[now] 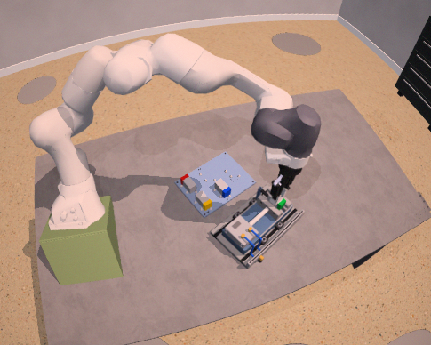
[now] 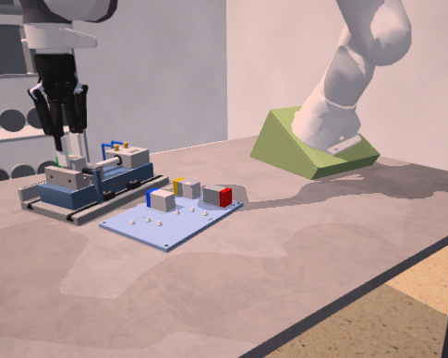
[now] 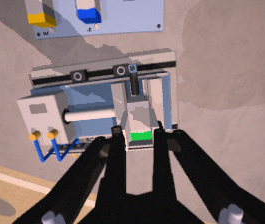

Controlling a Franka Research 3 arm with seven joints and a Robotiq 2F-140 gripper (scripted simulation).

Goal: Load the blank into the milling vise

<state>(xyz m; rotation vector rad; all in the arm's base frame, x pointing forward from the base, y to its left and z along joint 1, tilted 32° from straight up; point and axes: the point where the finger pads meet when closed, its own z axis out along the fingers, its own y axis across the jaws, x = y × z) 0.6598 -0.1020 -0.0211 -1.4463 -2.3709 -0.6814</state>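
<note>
The green-ended blank lies 4 cm below my hand. The rest, counted from my hand: blue-ended blank (15 cm behind, 14 cm to the left, 11 cm below); then fixed jaw (6 cm below, 2 cm to the left, 2 cm ahead); then black work stop rod (5 cm below, 4 cm to the left, 3 cm behind).
</note>
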